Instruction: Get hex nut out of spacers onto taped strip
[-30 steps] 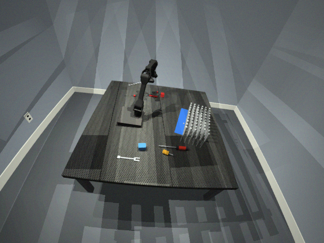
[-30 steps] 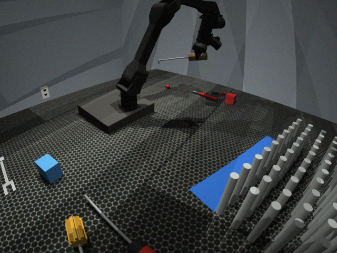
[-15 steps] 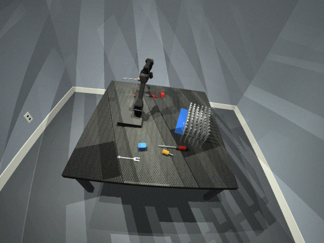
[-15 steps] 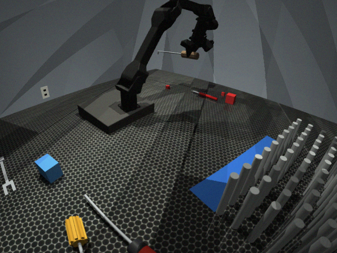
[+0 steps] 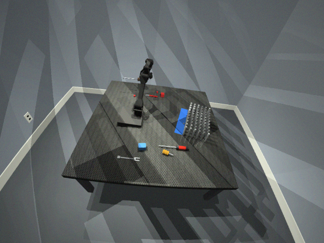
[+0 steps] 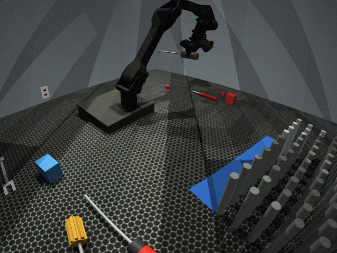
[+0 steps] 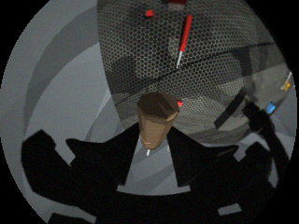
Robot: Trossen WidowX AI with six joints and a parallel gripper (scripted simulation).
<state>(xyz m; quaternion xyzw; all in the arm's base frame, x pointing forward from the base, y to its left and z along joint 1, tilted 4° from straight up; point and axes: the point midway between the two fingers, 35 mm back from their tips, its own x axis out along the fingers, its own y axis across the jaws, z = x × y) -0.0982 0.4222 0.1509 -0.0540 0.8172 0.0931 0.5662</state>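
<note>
My gripper tip is now 12 cm short of the red-handled tool, 2 cm to the left of it and 17 cm above it. From my gripper tip the other things lie so: blue taped strip (54 cm ahead, 31 cm to the right, 18 cm below); hex nut (56 cm ahead, 35 cm to the right, 17 cm below); blue cube (25 cm ahead, 75 cm to the right, 16 cm below).
</note>
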